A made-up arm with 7 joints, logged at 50 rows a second.
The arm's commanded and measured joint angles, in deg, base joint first. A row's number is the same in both.
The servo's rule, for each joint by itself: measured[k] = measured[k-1] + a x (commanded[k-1-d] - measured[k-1]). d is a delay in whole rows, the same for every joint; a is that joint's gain. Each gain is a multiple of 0.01, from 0.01 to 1. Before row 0 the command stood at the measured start. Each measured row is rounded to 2 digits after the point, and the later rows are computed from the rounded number. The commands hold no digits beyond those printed.
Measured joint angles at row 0:
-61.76, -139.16, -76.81, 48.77, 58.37, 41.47, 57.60
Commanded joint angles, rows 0 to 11:
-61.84, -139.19, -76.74, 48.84, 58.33, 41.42, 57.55
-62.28, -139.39, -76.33, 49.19, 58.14, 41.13, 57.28
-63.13, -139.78, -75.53, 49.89, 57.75, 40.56, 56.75
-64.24, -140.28, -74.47, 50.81, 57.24, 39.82, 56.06
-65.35, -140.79, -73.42, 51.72, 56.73, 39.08, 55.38
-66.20, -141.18, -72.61, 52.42, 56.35, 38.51, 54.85
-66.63, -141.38, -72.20, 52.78, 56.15, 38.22, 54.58
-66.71, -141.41, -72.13, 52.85, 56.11, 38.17, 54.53
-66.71, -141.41, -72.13, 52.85, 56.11, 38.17, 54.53
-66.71, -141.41, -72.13, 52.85, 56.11, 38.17, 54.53
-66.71, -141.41, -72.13, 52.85, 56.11, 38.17, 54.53
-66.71, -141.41, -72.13, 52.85, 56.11, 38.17, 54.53
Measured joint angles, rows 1 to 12:
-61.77, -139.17, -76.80, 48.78, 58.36, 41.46, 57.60
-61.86, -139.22, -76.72, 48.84, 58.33, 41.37, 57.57
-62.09, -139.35, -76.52, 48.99, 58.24, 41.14, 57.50
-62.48, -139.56, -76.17, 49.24, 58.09, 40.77, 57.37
-63.00, -139.84, -75.70, 49.59, 57.89, 40.30, 57.19
-63.58, -140.15, -75.17, 49.99, 57.66, 39.80, 56.98
-64.13, -140.43, -74.67, 50.38, 57.43, 39.36, 56.76
-64.59, -140.66, -74.24, 50.73, 57.23, 39.03, 56.56
-64.97, -140.83, -73.88, 51.03, 57.06, 38.79, 56.38
-65.28, -140.96, -73.58, 51.28, 56.92, 38.62, 56.21
-65.54, -141.06, -73.33, 51.50, 56.80, 38.49, 56.06
-65.75, -141.14, -73.13, 51.69, 56.70, 38.40, 55.92
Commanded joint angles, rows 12 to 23:
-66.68, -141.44, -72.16, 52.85, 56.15, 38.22, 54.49
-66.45, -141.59, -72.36, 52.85, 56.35, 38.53, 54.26
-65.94, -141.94, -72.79, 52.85, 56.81, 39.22, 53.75
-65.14, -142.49, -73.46, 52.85, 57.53, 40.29, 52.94
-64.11, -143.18, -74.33, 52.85, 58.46, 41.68, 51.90
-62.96, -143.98, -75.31, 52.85, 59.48, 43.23, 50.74
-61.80, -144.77, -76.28, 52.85, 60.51, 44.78, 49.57
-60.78, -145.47, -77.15, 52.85, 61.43, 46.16, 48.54
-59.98, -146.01, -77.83, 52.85, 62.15, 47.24, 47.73
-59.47, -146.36, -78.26, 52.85, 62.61, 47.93, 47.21
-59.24, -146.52, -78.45, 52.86, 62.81, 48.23, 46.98
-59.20, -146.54, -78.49, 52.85, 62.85, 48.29, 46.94
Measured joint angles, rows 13 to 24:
-65.92, -141.21, -72.97, 51.85, 56.62, 38.35, 55.79
-66.02, -141.30, -72.87, 51.99, 56.58, 38.40, 55.65
-66.01, -141.45, -72.86, 52.11, 56.61, 38.63, 55.48
-65.85, -141.69, -72.96, 52.21, 56.75, 39.09, 55.25
-65.54, -142.03, -73.19, 52.30, 57.01, 39.82, 54.95
-65.08, -142.48, -73.55, 52.38, 57.38, 40.77, 54.57
-64.49, -143.01, -74.01, 52.45, 57.85, 41.89, 54.12
-63.82, -143.58, -74.54, 52.51, 58.39, 43.09, 53.62
-63.13, -144.14, -75.10, 52.56, 58.95, 44.25, 53.09
-62.47, -144.65, -75.64, 52.60, 59.50, 45.28, 52.56
-61.89, -145.08, -76.12, 52.64, 60.00, 46.11, 52.06
-61.41, -145.42, -76.52, 52.67, 60.43, 46.72, 51.60

